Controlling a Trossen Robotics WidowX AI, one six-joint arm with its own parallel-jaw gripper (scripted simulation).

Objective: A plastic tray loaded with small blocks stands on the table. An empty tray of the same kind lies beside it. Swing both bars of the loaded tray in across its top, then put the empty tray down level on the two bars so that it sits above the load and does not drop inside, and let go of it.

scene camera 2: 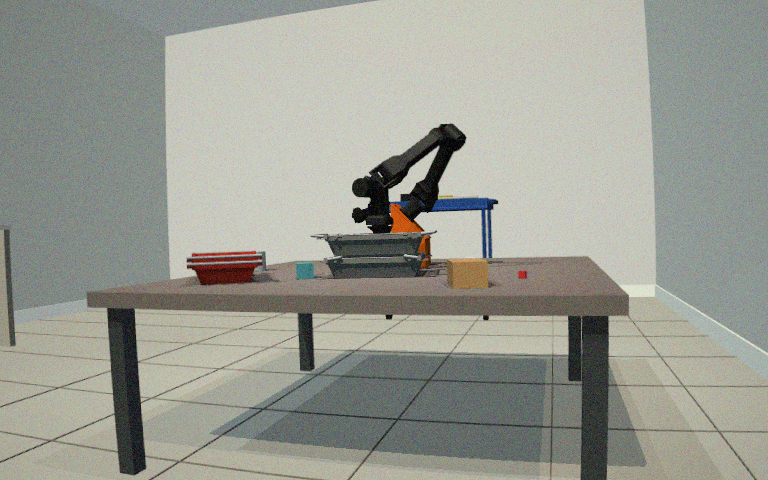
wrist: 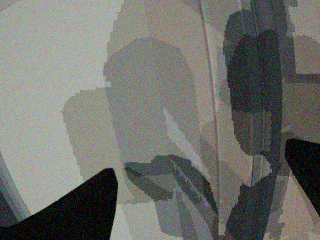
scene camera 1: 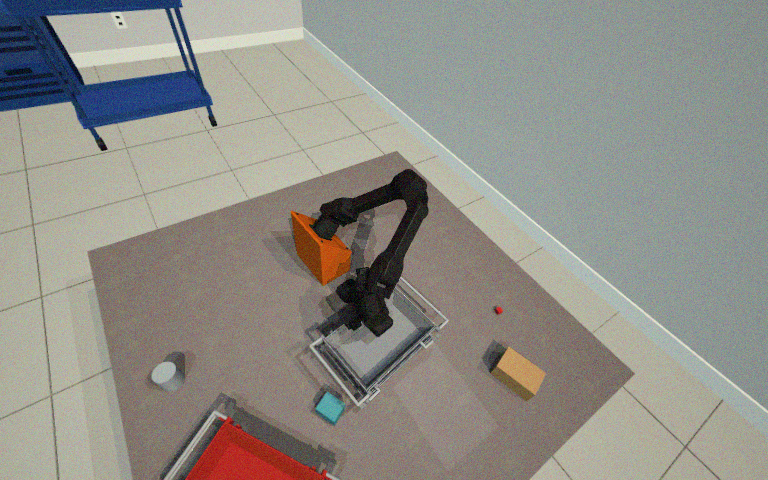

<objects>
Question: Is the gripper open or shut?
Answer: Open.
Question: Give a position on a tray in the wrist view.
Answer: At 186, 109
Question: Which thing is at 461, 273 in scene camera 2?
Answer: A tan box.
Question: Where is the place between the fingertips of the gripper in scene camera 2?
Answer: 381, 248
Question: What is the gripper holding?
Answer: Nothing.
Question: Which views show the tan box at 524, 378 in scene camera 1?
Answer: Scene camera 2 and scene camera 1 only.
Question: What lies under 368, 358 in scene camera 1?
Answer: A tray.
</objects>
